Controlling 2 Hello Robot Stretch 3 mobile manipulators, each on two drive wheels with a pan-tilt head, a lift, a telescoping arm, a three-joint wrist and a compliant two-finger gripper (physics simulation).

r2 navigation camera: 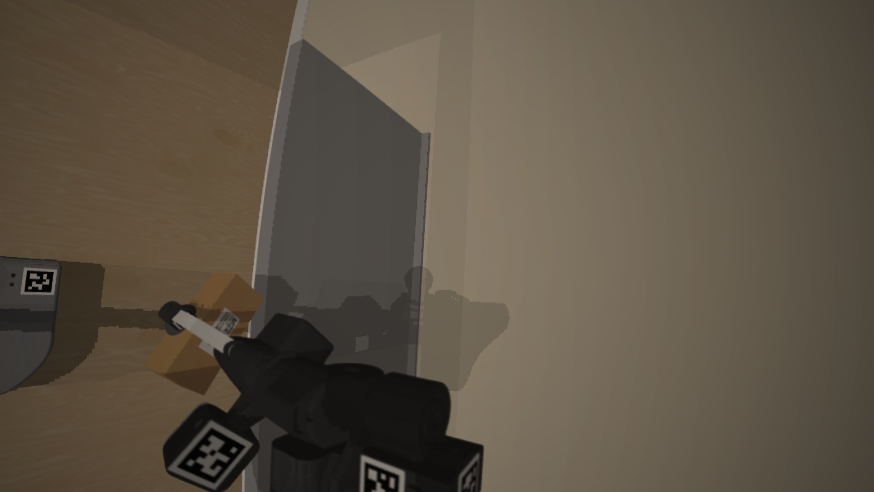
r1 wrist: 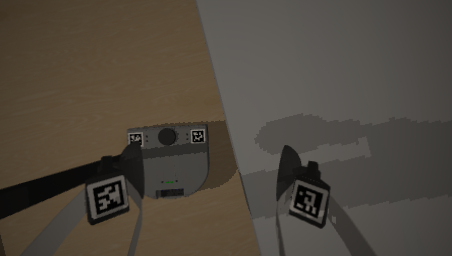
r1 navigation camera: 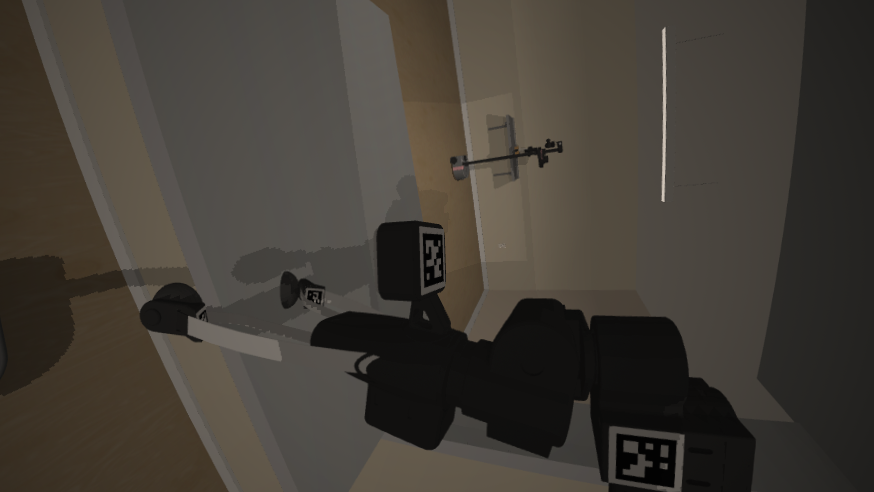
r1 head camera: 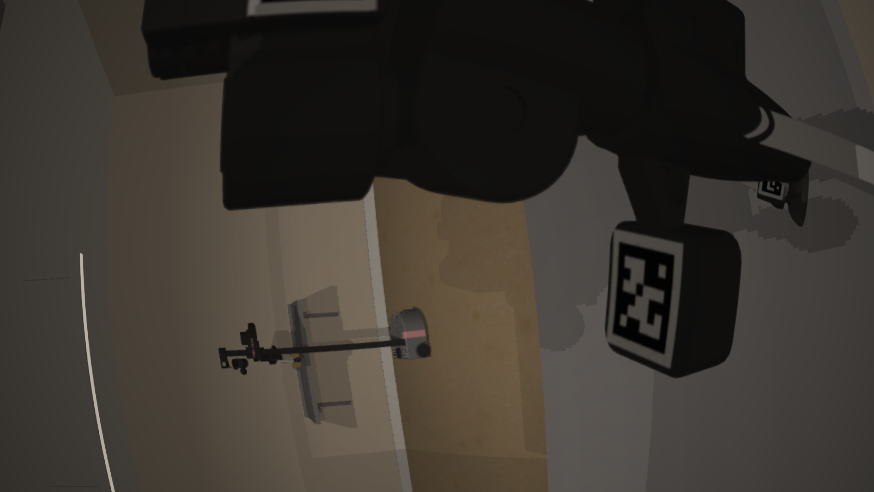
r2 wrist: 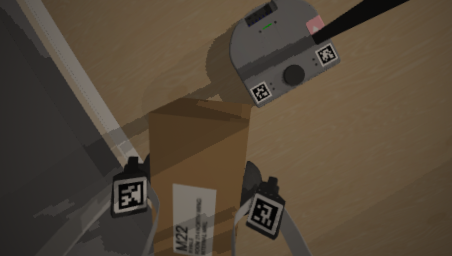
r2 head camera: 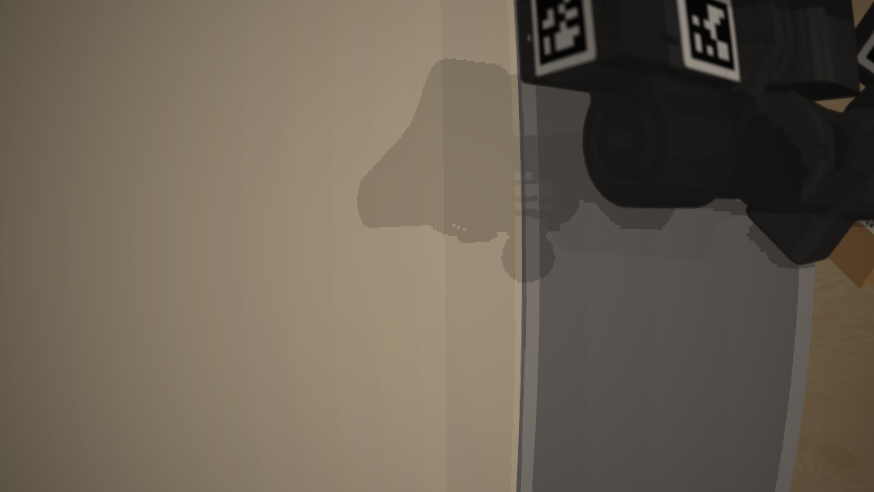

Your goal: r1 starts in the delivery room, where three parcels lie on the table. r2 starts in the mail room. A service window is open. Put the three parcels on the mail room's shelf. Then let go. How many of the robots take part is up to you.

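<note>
My r1 gripper (r1 wrist: 211, 171) (r1 navigation camera: 232, 299) is open and empty, above the edge of a broad grey surface. My r2 gripper (r2 wrist: 200, 175) is shut on a brown parcel (r2 wrist: 200, 145) (r2 navigation camera: 226, 293) (r2 head camera: 856, 259) with a white label reading M22. The parcel is raised off the floor beside the shelf's long front edge; its height against the shelf is hard to tell. The grey shelf (r2 navigation camera: 354, 152) (r2 head camera: 660, 366) (r1 head camera: 311, 391) (r1 navigation camera: 512, 125) is fixed to the mail room wall. No parcel shows on its visible part. The other two parcels do not show in these views.
The broad grey surface (r1 wrist: 350, 65) (r1 navigation camera: 244, 152) lies beside r1's base (r1 wrist: 175, 162). r2's mast (r1 head camera: 342, 346) (r1 navigation camera: 495, 158) stands in front of the shelf, close to the wall. r2's base (r2 wrist: 280, 55) (r2 navigation camera: 27, 323) is on the wooden floor (r2 navigation camera: 152, 152). A plain wall (r2 navigation camera: 611, 244) rises behind the shelf.
</note>
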